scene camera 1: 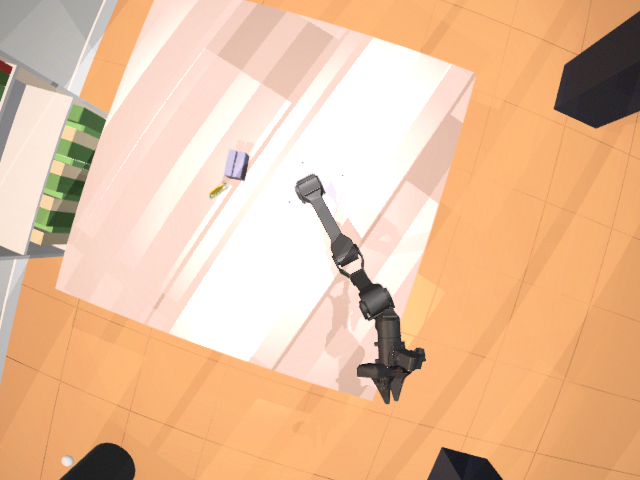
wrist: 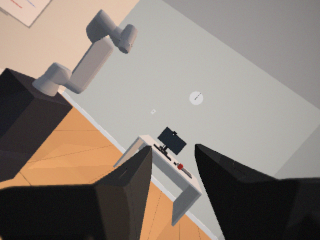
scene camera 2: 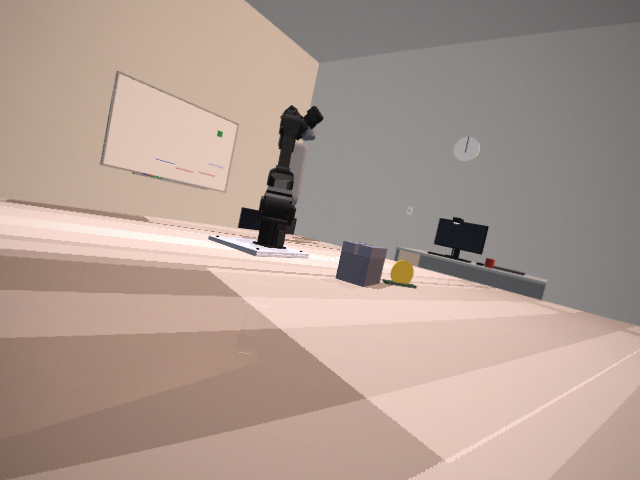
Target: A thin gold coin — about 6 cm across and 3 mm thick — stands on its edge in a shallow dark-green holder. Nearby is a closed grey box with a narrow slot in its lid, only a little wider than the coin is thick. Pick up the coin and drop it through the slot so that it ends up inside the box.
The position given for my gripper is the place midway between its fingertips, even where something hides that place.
Observation:
I see my gripper (scene camera 1: 391, 402).
My gripper shows as well in the wrist view (wrist: 173, 150).

